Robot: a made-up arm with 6 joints. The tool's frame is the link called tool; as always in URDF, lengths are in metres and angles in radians.
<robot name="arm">
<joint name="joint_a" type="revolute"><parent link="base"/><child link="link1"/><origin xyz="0 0 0.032"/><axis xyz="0 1 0"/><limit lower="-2.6" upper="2.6"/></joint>
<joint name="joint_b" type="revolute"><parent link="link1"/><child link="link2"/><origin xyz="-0.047 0.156 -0.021"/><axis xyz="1 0 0"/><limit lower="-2.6" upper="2.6"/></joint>
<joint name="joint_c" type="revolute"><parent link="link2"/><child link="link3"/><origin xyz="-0.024 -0.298 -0.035"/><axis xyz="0 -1 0"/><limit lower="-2.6" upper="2.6"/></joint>
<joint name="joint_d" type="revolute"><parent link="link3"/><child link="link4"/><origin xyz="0.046 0.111 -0.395"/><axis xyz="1 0 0"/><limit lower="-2.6" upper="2.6"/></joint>
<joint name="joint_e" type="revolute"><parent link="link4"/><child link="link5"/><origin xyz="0.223 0.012 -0.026"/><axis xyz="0 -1 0"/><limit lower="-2.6" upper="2.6"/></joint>
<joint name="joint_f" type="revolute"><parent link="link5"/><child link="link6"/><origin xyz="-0.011 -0.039 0.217"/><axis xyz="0 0 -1"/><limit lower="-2.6" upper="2.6"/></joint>
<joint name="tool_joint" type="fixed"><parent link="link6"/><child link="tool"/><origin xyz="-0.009 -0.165 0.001"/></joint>
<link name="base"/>
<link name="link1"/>
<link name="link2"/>
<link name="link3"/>
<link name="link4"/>
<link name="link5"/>
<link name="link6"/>
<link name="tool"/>
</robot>
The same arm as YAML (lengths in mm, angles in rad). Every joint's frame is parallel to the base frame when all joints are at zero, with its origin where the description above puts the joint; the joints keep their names.
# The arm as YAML. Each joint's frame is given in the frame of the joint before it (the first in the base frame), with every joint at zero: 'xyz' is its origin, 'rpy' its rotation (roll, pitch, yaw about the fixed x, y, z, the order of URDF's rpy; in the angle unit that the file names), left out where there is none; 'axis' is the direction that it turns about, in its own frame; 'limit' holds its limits. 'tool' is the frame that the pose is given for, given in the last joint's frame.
units:
  length: mm
  angle: rad
joints:
  - name: joint_a
    type: revolute
    origin:
      xyz: [0.0, 0.0, 32.0]
    axis: [0.0, 1.0, 0.0]
    limit:
      lower: -2.6
      upper: 2.6
  - name: joint_b
    type: revolute
    origin:
      xyz: [-47.0, 156.0, -21.0]
    axis: [1.0, 0.0, 0.0]
    limit:
      lower: -2.6
      upper: 2.6
  - name: joint_c
    type: revolute
    origin:
      xyz: [-24.0, -298.0, -35.0]
    axis: [0.0, -1.0, 0.0]
    limit:
      lower: -2.6
      upper: 2.6
  - name: joint_d
    type: revolute
    origin:
      xyz: [46.0, 111.0, -395.0]
    axis: [1.0, 0.0, 0.0]
    limit:
      lower: -2.6
      upper: 2.6
  - name: joint_e
    type: revolute
    origin:
      xyz: [223.0, 12.0, -26.0]
    axis: [0.0, -1.0, 0.0]
    limit:
      lower: -2.6
      upper: 2.6
  - name: joint_f
    type: revolute
    origin:
      xyz: [-11.0, -39.0, 217.0]
    axis: [0.0, 0.0, -1.0]
    limit:
      lower: -2.6
      upper: 2.6
tool:
  origin:
    xyz: [-9.0, -165.0, 1.0]

